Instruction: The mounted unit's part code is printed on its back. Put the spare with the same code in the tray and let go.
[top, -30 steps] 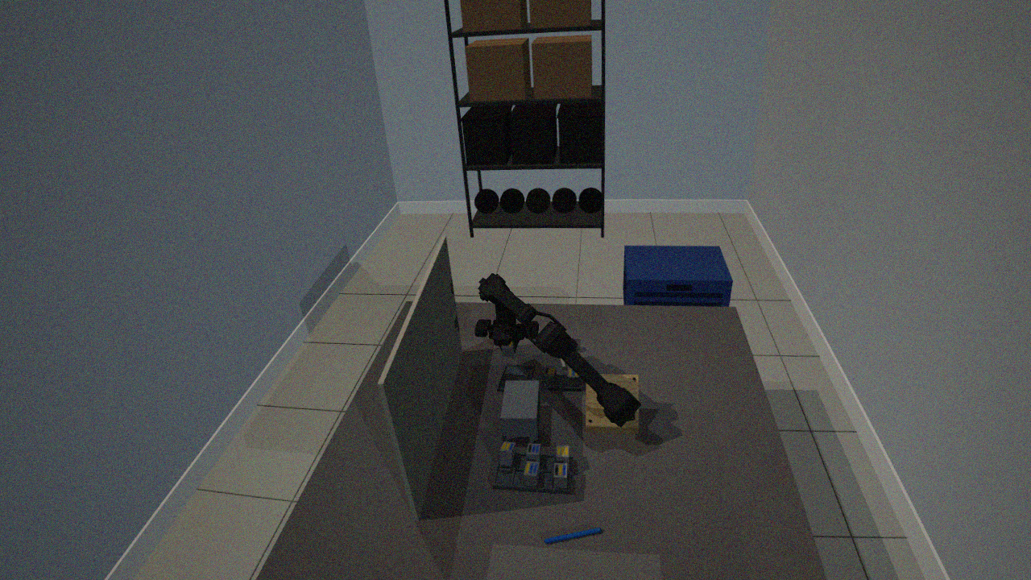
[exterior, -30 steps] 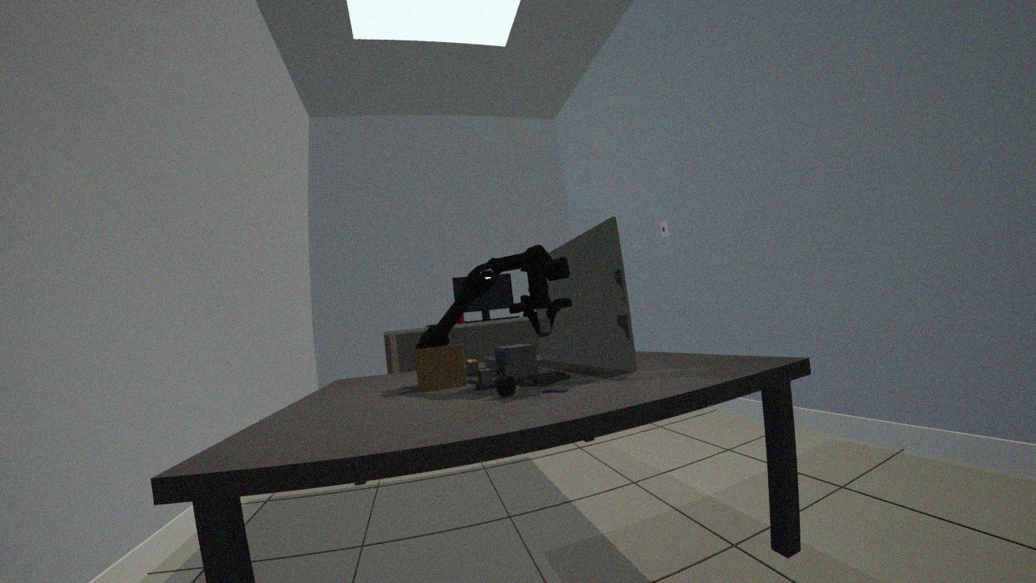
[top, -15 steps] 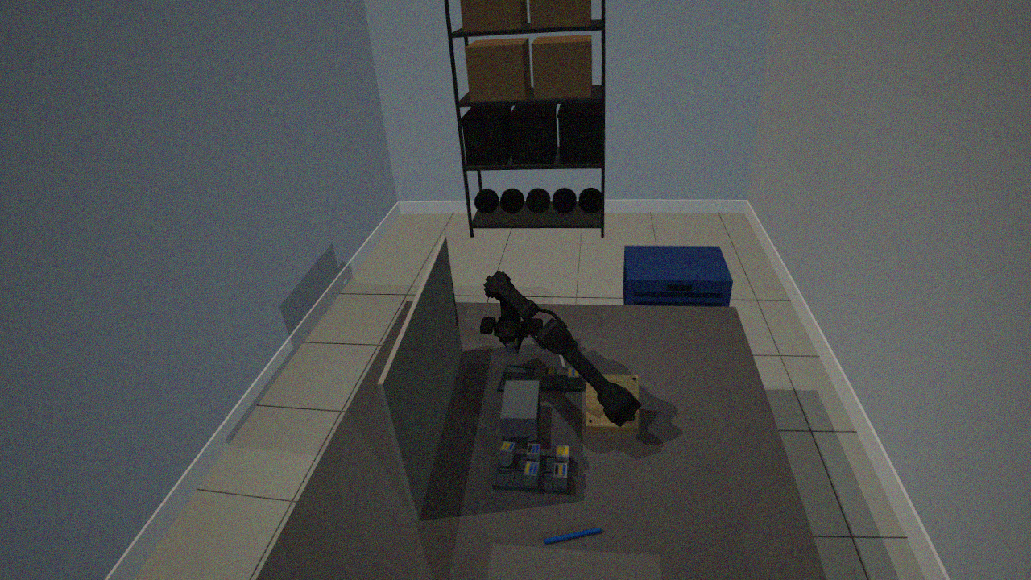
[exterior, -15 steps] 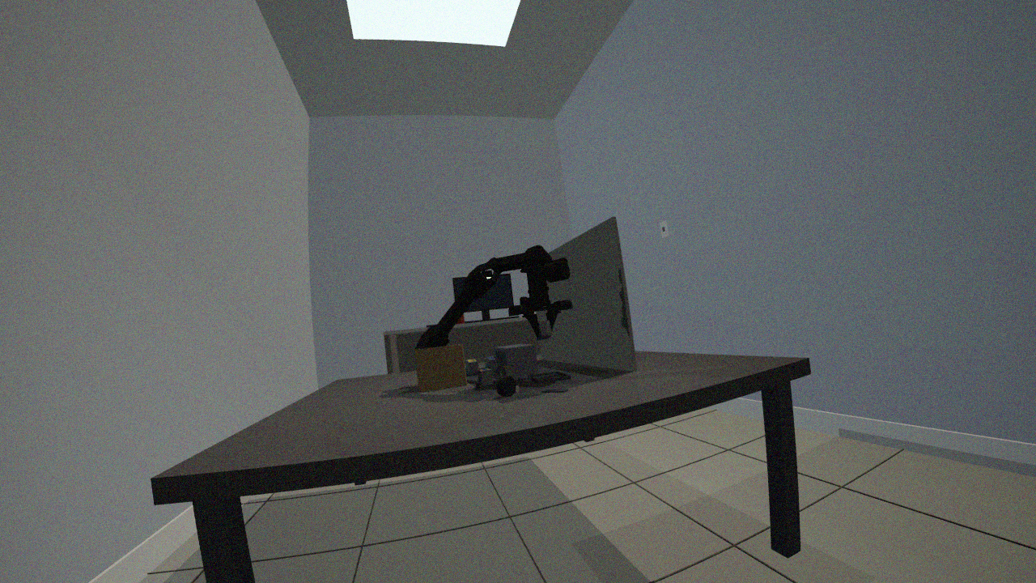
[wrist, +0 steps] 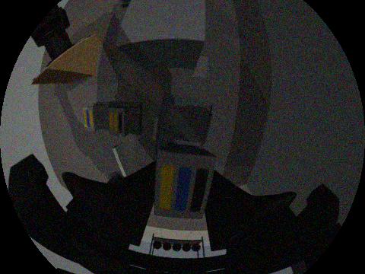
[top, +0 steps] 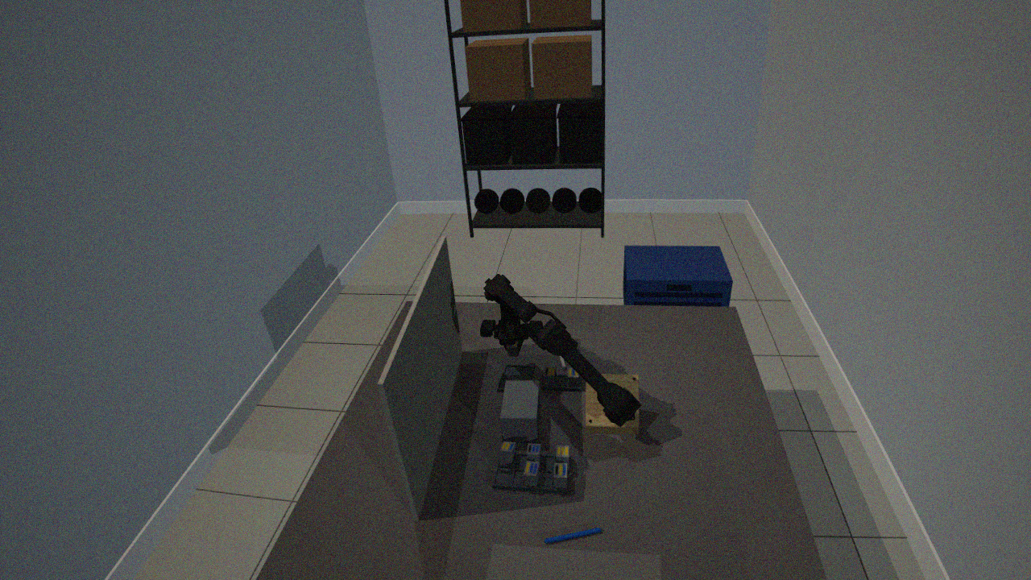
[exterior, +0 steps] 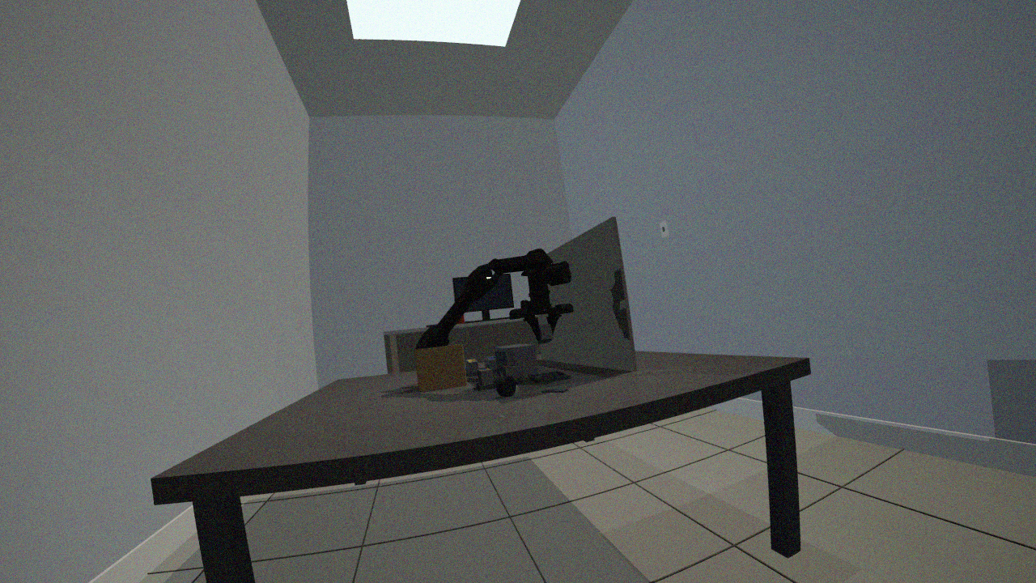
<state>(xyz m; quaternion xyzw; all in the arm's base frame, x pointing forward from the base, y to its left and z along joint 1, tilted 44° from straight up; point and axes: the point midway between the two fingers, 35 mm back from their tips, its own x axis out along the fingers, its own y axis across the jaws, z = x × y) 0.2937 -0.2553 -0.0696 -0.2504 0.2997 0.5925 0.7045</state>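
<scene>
The dark flat tray is 11 cm below my gripper tip. Round my gripper tip: grey mounted unit 21 cm to the left, 6 cm below, 2 cm behind; then grey panel 22 cm ahead, 19 cm to the left, 11 cm above.
</scene>
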